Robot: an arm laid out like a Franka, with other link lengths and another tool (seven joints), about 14 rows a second.
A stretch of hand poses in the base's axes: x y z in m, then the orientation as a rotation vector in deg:
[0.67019 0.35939 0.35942 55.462 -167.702 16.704]
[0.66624 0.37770 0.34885 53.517 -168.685 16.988]
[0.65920 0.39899 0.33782 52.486 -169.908 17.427]
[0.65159 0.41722 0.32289 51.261 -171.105 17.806]
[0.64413 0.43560 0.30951 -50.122 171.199 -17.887]
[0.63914 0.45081 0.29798 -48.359 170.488 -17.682]
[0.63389 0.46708 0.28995 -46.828 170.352 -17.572]
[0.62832 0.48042 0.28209 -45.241 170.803 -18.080]
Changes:
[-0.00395 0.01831 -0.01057 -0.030 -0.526 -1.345]
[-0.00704 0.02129 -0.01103 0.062 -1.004 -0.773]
[-0.00761 0.01823 -0.01493 0.075 -0.932 -0.886]
[-0.00746 0.01838 -0.01338 0.301 -1.247 -0.590]
[-0.00499 0.01521 -0.01153 0.418 -1.207 -0.837]
[-0.00525 0.01627 -0.00803 0.224 -0.602 -0.866]
[-0.00557 0.01334 -0.00786 -0.283 -0.113 -1.073]

